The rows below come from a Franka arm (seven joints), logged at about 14 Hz.
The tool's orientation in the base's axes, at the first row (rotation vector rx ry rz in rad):
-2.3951, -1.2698, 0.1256
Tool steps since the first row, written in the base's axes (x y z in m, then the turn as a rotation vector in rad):
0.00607, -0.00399, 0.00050, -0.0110, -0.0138, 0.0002
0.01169, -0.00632, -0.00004, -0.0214, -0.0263, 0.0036
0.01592, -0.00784, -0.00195, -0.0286, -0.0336, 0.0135
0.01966, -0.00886, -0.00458, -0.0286, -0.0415, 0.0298
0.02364, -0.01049, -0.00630, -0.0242, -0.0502, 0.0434
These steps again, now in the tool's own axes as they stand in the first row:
0.00034, 0.00643, -0.00340, -0.0175, -0.0018, -0.0017
0.00164, 0.01212, -0.00520, -0.0332, -0.0050, -0.0060
0.00264, 0.01690, -0.00511, -0.0421, -0.0110, -0.0154
0.00367, 0.02135, -0.00408, -0.0466, -0.0137, -0.0327
0.00445, 0.02592, -0.00413, -0.0495, -0.0116, -0.0490

